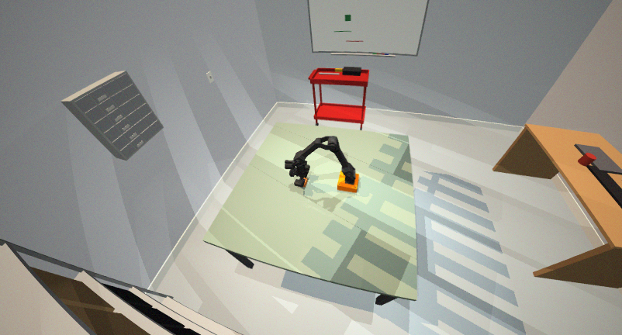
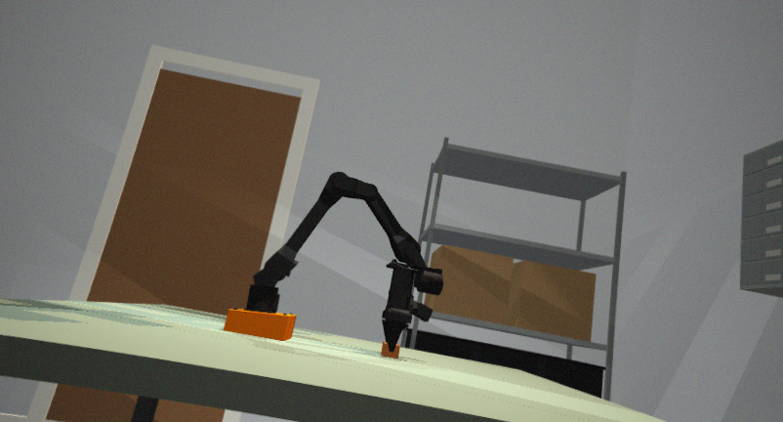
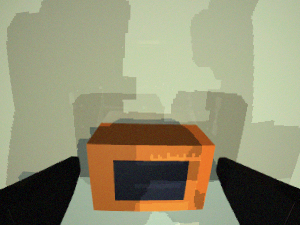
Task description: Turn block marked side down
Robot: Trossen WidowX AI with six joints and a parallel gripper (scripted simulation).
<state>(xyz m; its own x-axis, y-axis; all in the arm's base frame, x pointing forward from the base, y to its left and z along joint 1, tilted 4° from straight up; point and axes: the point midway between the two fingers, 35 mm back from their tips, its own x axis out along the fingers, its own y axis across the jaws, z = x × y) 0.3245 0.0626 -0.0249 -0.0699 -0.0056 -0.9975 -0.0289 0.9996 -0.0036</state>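
Now: gripper tip 1 cm below the orange block.
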